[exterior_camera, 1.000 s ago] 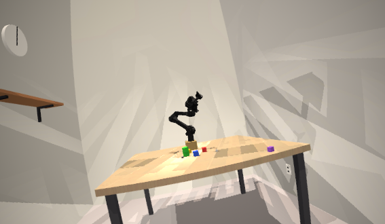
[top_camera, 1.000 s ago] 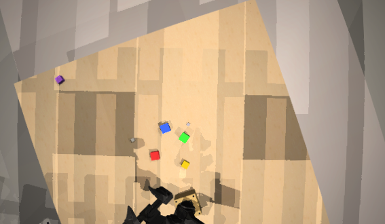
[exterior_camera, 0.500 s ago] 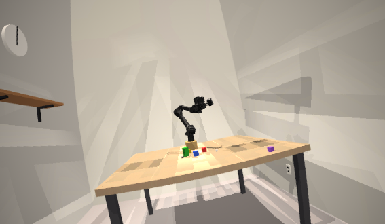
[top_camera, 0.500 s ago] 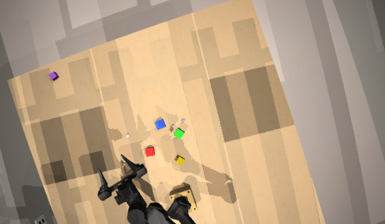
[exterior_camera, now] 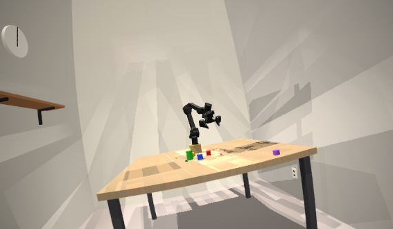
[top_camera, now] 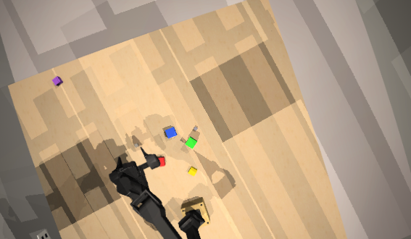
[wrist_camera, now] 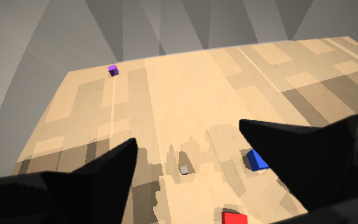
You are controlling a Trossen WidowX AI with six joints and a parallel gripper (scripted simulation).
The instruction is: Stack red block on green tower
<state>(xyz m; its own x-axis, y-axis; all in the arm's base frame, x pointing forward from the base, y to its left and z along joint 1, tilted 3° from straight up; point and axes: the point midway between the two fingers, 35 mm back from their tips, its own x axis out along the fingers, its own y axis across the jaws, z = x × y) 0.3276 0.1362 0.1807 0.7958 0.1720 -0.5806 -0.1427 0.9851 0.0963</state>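
My gripper tip is now 9 cm past the red block, 7 cm to the left of it and 21 cm above it. The rest, counted from my gripper tip: small white piece: 1 cm ahead, 2 cm to the left, 22 cm below; then yellow block: 17 cm behind, 20 cm to the right, 21 cm below; then blue block: 2 cm ahead, 15 cm to the right, 21 cm below.
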